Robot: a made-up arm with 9 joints. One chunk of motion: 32 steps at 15 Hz.
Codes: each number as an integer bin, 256 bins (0 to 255) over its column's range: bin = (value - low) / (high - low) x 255, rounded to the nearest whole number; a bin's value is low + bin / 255 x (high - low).
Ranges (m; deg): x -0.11..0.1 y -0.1..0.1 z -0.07..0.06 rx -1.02..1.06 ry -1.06..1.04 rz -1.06..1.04
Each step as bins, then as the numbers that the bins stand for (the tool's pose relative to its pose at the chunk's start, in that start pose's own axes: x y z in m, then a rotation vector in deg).
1 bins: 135 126 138 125 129 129
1 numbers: 0.0012 -0.0012 0.0004 0.00 0.00 0.00
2 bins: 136 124 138 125 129 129
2 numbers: 0.0020 -0.0027 0.0004 0.00 0.00 0.00
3 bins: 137 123 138 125 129 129
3 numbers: 0.0028 -0.0035 0.0004 0.00 0.00 0.00
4 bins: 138 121 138 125 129 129
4 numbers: 0.0036 -0.0051 0.0004 0.00 0.00 0.00
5 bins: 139 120 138 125 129 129
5 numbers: 0.0045 -0.0059 0.0004 0.00 0.00 0.00
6 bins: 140 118 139 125 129 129
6 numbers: 0.0053 -0.0075 0.0009 0.00 0.00 0.00
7 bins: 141 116 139 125 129 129
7 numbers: 0.0061 -0.0090 0.0009 0.00 0.00 0.00
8 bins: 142 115 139 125 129 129
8 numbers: 0.0069 -0.0098 0.0009 0.00 0.00 0.00
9 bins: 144 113 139 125 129 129
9 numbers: 0.0086 -0.0114 0.0009 0.00 0.00 0.00
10 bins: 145 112 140 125 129 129
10 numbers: 0.0094 -0.0122 0.0014 0.00 0.00 0.00
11 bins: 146 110 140 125 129 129
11 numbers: 0.0102 -0.0137 0.0014 0.00 0.00 0.00
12 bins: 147 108 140 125 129 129
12 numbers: 0.0111 -0.0153 0.0014 0.00 0.00 0.00
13 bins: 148 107 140 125 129 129
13 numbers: 0.0119 -0.0161 0.0014 0.00 0.00 0.00
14 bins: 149 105 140 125 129 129
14 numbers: 0.0127 -0.0176 0.0014 0.00 0.00 0.00
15 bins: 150 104 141 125 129 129
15 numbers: 0.0135 -0.0184 0.0019 0.00 0.00 0.00
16 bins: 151 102 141 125 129 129
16 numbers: 0.0144 -0.0200 0.0019 0.00 0.00 0.00
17 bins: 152 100 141 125 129 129
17 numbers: 0.0152 -0.0216 0.0019 0.00 0.00 0.00
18 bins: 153 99 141 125 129 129
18 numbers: 0.0160 -0.0224 0.0019 0.00 0.00 0.00
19 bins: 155 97 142 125 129 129
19 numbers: 0.0176 -0.0239 0.0024 0.00 0.00 0.00
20 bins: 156 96 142 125 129 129
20 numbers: 0.0185 -0.0247 0.0024 0.00 0.00 0.00
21 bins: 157 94 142 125 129 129
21 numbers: 0.0193 -0.0263 0.0024 0.00 0.00 0.00
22 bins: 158 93 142 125 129 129
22 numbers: 0.0201 -0.0271 0.0024 0.00 0.00 0.00
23 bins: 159 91 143 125 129 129
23 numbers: 0.0209 -0.0286 0.0029 0.00 0.00 0.00
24 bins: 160 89 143 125 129 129
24 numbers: 0.0218 -0.0302 0.0029 0.00 0.00 0.00
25 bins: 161 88 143 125 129 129
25 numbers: 0.0226 -0.0310 0.0029 0.00 0.00 0.00
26 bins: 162 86 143 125 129 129
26 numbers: 0.0234 -0.0325 0.0029 0.00 0.00 0.00
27 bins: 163 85 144 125 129 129
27 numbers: 0.0242 -0.0333 0.0034 0.00 0.00 0.00
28 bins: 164 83 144 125 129 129
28 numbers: 0.0251 -0.0349 0.0034 0.00 0.00 0.00
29 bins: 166 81 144 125 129 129
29 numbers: 0.0267 -0.0365 0.0034 0.00 0.00 0.00
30 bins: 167 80 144 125 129 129
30 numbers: 0.0275 -0.0373 0.0034 0.00 0.00 0.00
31 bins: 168 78 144 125 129 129
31 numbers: 0.0284 -0.0388 0.0034 0.00 0.00 0.00
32 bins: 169 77 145 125 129 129
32 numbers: 0.0292 -0.0396 0.0039 0.00 0.00 0.00
